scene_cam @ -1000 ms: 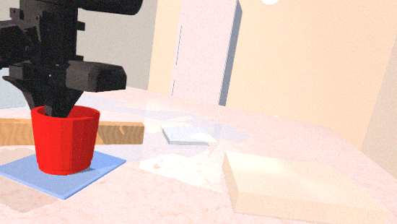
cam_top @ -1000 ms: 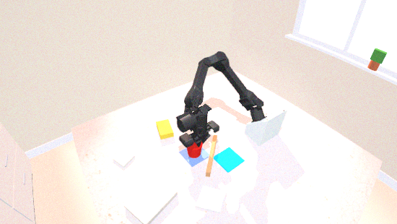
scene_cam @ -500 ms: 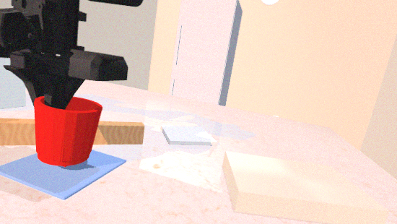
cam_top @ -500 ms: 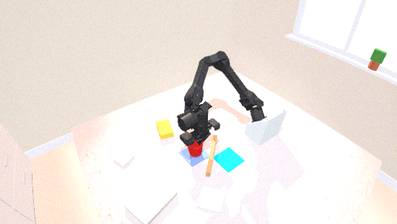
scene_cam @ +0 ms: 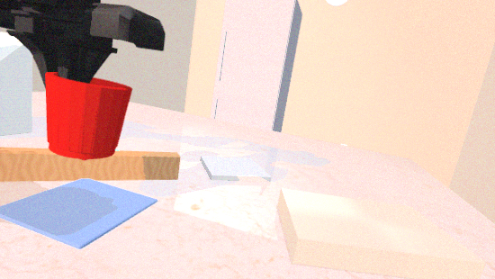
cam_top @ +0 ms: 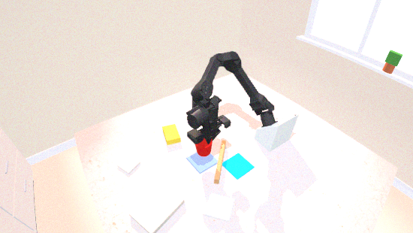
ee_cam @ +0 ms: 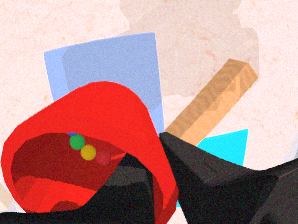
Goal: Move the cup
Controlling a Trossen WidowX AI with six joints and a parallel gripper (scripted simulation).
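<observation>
My gripper tip is 120 mm to the right of the cyan pad, 100 mm above it and 80 mm past it. Also, from my gripper tip: light blue pad (100 mm below, 30 mm ahead); red cup (30 mm ahead); wooden bar (90 mm below, 60 mm to the left, 20 mm behind).
</observation>
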